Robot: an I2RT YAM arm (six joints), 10 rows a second.
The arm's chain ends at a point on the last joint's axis. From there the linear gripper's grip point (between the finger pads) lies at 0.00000 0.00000 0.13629 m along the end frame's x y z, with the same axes.
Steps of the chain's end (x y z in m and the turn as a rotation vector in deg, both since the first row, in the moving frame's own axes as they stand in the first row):
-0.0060 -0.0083 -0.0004 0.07 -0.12 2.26
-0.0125 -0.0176 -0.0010 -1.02 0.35 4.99
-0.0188 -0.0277 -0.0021 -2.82 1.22 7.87
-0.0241 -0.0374 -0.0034 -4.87 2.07 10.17
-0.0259 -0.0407 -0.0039 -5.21 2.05 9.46
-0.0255 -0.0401 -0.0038 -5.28 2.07 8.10
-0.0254 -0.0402 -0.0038 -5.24 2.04 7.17
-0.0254 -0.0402 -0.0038 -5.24 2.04 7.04
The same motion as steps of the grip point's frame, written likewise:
-0.0063 -0.0085 -0.0004 0.07 -0.12 2.26
-0.0118 -0.0151 -0.0010 -1.02 0.35 4.99
-0.0164 -0.0208 -0.0023 -2.82 1.22 7.87
-0.0202 -0.0255 -0.0040 -4.87 2.07 10.17
-0.0221 -0.0280 -0.0045 -5.21 2.05 9.46
-0.0215 -0.0273 -0.0045 -5.28 2.07 8.10
-0.0213 -0.0275 -0.0045 -5.24 2.04 7.17
-0.0213 -0.0275 -0.0045 -5.24 2.04 7.04

